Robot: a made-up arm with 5 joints.
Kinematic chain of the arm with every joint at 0, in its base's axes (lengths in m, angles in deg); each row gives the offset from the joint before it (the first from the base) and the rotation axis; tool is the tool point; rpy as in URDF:
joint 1: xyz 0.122 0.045 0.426 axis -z
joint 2: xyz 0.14 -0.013 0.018 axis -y
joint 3: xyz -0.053 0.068 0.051 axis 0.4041 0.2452 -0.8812
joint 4: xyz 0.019 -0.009 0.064 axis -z
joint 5: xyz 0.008 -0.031 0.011 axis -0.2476 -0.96 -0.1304
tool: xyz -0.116 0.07 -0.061 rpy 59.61 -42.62 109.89
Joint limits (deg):
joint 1: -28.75..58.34
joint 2: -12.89..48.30
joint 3: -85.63..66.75
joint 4: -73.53..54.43
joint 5: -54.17..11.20
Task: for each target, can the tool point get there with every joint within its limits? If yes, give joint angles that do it. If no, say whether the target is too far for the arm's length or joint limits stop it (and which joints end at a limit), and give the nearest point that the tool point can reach.
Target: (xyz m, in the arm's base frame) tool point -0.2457 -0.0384 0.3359
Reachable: no: joint limits stop it (at a limit: joint 1, joint 2, joint 5) | nearest point -0.0021 0.0647 0.3942 | short by 0.271 m
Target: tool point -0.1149 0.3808 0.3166
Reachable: no: joint limits stop it (at a limit: joint 2, joint 4, joint 5) | nearest point 0.0286 0.1775 0.4157 | short by 0.268 m
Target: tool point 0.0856 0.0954 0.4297
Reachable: yes | joints -21.17 20.66 -43.60 18.98 -1.95
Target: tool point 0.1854 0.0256 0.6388
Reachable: yes | joints -6.24 2.11 -55.84 -58.66 -43.14
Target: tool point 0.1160 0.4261 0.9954
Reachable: no: too far | nearest point 0.1623 0.2300 0.6557 | short by 0.395 m
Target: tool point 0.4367 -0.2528 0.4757
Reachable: no: joint limits stop it (at a limit: joint 1, joint 2, joint 3, joint 4) | nearest point 0.3090 -0.0723 0.5491 | short by 0.233 m
